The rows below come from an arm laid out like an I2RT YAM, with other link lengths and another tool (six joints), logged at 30 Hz.
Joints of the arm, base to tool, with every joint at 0 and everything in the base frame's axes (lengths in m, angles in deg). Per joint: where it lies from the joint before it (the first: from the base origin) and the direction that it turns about. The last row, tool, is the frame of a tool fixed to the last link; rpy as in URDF.
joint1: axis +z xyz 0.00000 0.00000 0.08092
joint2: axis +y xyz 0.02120 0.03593 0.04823
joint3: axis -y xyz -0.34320 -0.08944 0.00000
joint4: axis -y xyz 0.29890 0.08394 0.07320
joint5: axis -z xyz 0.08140 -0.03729 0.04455
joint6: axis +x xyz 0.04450 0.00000 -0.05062
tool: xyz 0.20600 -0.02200 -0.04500 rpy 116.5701 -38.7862 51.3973
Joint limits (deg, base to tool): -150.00..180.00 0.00..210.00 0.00..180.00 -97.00..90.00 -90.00..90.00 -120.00..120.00
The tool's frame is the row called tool.
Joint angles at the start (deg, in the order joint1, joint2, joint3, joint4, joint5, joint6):
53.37, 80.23, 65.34, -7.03, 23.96, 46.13
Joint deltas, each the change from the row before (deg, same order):
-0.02, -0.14, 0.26, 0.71, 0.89, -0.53
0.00, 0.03, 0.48, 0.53, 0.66, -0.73
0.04, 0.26, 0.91, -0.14, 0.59, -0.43
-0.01, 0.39, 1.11, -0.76, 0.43, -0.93
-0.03, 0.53, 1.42, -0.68, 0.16, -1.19
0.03, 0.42, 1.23, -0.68, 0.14, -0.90
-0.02, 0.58, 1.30, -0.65, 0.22, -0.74
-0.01, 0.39, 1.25, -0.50, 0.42, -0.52
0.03, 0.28, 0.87, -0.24, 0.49, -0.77
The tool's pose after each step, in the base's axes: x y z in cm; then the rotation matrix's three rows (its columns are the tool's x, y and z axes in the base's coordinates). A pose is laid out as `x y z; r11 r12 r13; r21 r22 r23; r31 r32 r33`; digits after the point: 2 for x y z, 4 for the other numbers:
40.37 38.03 30.13; 0.6060 0.4882 0.6280; 0.4396 -0.8635 0.2470; 0.6629 0.1264 -0.7379
40.73 37.96 30.88; 0.5964 0.4798 0.6435; 0.4352 -0.8669 0.2431; 0.6745 0.1351 -0.7258
41.03 37.97 31.53; 0.5917 0.4724 0.6532; 0.4321 -0.8699 0.2378; 0.6806 0.1416 -0.7188
41.29 37.91 31.95; 0.5871 0.4691 0.6598; 0.4415 -0.8687 0.2247; 0.6785 0.1594 -0.7171
41.60 38.02 32.57; 0.5780 0.4697 0.6673; 0.4538 -0.8646 0.2155; 0.6782 0.1783 -0.7129
41.80 38.13 33.10; 0.5710 0.4706 0.6727; 0.4637 -0.8611 0.2087; 0.6774 0.1928 -0.7099
42.09 38.25 33.58; 0.5664 0.4690 0.6777; 0.4710 -0.8590 0.2008; 0.6763 0.2055 -0.7074
42.39 38.28 34.26; 0.5622 0.4631 0.6851; 0.4713 -0.8602 0.1947; 0.6795 0.2135 -0.7019
42.63 38.24 34.79; 0.5565 0.4574 0.6936; 0.4750 -0.8601 0.1861; 0.6817 0.2259 -0.6959

